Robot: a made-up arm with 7 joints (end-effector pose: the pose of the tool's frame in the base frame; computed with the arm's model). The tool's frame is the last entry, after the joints.
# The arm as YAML. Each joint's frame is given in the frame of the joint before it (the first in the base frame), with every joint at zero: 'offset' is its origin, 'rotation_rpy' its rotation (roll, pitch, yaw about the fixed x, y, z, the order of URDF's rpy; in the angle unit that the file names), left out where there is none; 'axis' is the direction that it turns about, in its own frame. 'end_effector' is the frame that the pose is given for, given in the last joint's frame.
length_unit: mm
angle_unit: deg
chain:
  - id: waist
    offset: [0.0, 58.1, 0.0]
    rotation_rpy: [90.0, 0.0, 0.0]
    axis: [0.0, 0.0, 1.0]
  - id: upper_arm
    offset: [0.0, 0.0, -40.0]
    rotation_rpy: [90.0, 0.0, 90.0]
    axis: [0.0, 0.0, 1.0]
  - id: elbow
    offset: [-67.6, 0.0, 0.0]
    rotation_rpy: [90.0, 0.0, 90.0]
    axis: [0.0, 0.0, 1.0]
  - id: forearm
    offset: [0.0, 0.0, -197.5]
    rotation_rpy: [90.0, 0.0, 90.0]
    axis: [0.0, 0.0, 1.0]
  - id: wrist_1
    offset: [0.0, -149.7, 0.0]
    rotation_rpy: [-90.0, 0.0, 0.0]
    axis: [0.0, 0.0, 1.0]
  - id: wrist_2
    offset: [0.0, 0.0, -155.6]
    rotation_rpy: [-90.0, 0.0, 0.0]
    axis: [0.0, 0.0, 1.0]
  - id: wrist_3
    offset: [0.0, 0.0, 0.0]
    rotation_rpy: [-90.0, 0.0, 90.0]
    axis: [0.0, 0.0, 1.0]
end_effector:
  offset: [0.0, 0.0, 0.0]
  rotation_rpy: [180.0, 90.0, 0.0]
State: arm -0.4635 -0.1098 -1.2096 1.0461 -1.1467 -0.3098 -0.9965
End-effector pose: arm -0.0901 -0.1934 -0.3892 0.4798 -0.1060 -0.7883 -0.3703
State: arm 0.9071 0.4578 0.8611 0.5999 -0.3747 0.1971 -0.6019
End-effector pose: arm 0.3890 0.4439 -0.1617 0.6099 0.4324 -0.4423 0.4954
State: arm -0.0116 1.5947 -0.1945 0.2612 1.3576 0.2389 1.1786
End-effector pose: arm 0.0773 0.6583 -0.0027 0.8508 0.0207 -0.5148 0.1032
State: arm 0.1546 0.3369 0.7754 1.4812 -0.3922 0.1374 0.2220
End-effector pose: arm 0.2462 0.3956 -0.1697 0.6958 0.4019 -0.5933 0.0493
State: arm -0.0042 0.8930 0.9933 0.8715 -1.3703 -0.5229 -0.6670
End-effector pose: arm 0.1270 0.5804 -0.1375 0.3484 0.8122 -0.3517 -0.3085
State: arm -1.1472 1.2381 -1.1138 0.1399 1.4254 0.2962 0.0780
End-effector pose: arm -0.1941 0.6219 -0.1081 0.7217 0.4906 0.4796 -0.0911
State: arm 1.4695 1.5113 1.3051 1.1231 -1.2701 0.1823 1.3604
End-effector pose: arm -0.2329 0.5104 0.0963 0.5581 0.4654 -0.5990 0.3366
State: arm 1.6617 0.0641 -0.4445 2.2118 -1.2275 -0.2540 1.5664
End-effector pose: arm 0.0687 -0.0016 0.2281 0.0020 -0.7069 0.4671 0.5311
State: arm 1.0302 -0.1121 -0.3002 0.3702 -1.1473 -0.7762 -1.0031
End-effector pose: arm 0.5195 0.0041 -0.1888 0.2057 0.2441 -0.9234 -0.2133
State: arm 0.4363 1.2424 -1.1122 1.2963 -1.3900 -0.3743 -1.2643
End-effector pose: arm 0.2707 0.3424 -0.2728 0.0435 -0.2700 0.6483 0.7106
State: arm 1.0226 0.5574 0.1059 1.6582 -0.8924 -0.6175 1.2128
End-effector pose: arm 0.3158 0.2515 0.1615 0.2849 0.5161 -0.4313 -0.6830
